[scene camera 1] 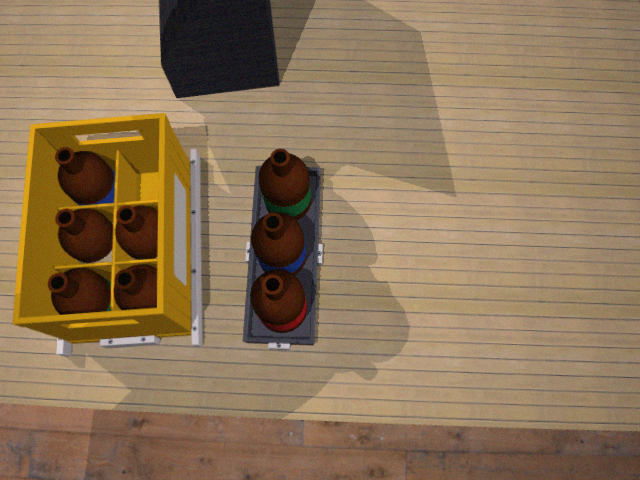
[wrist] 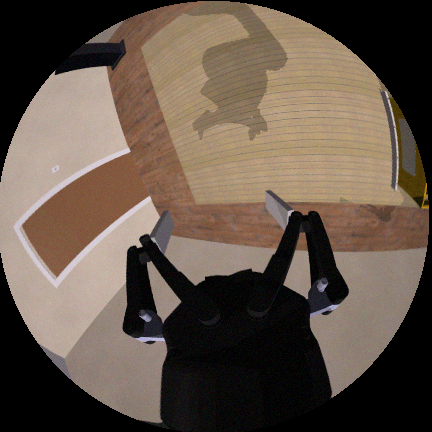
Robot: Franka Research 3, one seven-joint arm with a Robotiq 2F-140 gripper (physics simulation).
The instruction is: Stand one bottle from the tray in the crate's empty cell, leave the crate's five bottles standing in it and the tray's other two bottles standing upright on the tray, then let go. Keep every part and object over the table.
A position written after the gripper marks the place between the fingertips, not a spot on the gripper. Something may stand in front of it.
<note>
In view: the gripper (wrist: 217,208), a blue-banded bottle (scene camera 1: 277,239) and a red-banded bottle (scene camera 1: 277,296).
The wrist view misses the red-banded bottle: it is out of frame.
</note>
